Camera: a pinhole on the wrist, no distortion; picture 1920 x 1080 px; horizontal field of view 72.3 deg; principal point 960.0 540.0 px. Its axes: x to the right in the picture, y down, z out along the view. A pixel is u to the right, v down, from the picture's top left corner.
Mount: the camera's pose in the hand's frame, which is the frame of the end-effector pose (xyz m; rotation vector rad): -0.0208 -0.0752 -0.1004 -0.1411 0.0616 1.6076
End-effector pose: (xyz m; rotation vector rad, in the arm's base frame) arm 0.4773 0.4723 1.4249 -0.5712 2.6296 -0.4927
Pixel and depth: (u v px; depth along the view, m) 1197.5 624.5 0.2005
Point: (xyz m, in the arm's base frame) 0.5618 0.4576 1.3653
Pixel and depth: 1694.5 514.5 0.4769
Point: 0.5902 0.6225 1.0460
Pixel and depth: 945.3 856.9 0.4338
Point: 0.7568 0.4335 1.2043
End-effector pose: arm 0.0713 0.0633 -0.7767 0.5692 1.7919 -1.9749
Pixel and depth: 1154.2 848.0 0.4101
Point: 0.1991 -0.2276 -0.6997
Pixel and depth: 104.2 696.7 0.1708
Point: 0.0163 -0.0026 -0.6076
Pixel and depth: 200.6 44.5 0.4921
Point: -0.2221 -0.3465 -0.5833
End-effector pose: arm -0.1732 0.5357 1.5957 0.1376 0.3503 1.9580
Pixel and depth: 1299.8 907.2 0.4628
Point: -0.0999 0.3980 1.9563
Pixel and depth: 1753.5 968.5 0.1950
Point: -0.1700 0.4357 1.6923
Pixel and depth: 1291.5 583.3 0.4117
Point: -0.1438 0.5049 1.9025
